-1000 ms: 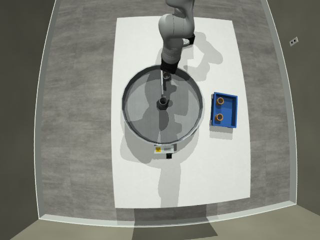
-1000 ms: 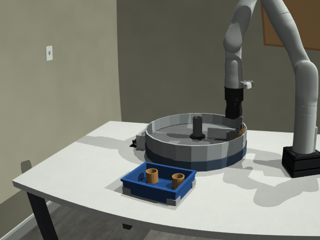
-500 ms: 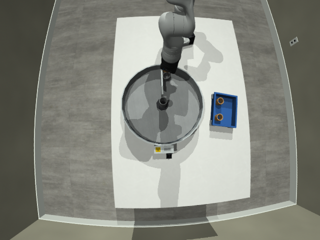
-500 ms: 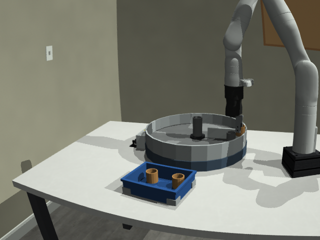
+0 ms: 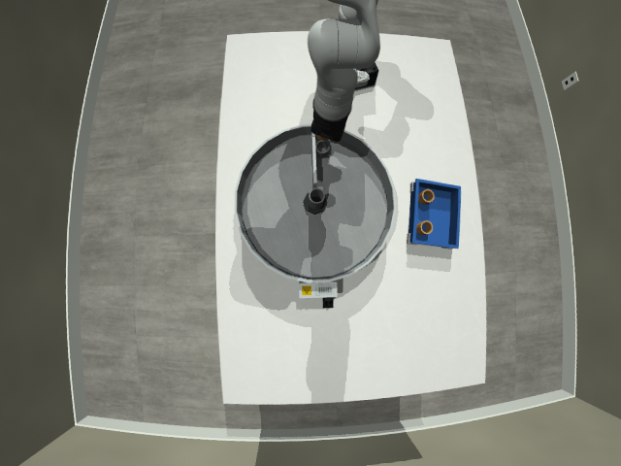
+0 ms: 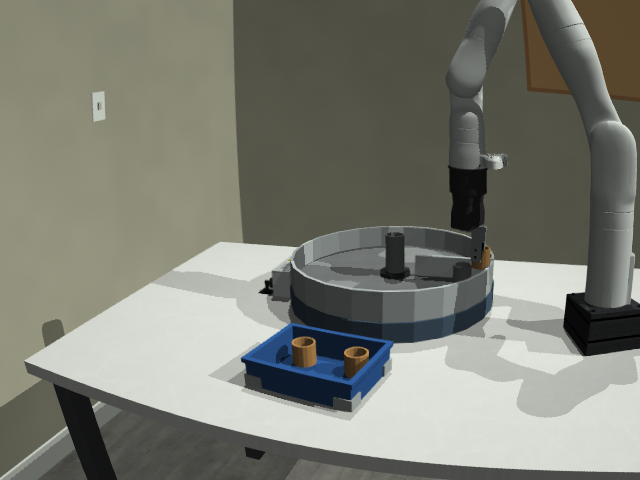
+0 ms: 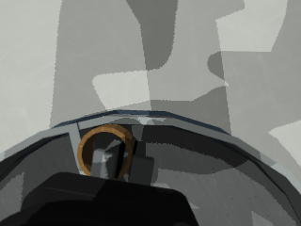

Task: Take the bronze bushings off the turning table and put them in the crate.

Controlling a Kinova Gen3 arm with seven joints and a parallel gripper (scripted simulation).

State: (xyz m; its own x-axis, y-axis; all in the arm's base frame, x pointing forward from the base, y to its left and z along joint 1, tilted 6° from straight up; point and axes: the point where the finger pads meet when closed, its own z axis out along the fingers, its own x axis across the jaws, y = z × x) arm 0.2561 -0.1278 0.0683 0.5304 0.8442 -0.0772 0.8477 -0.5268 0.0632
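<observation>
My gripper is now 260 mm short of the blue crate, 280 mm to the right of it and 100 mm above it. Also, from my hand: round turning table: 170 mm ahead, 70 mm to the right, 70 mm below.
</observation>
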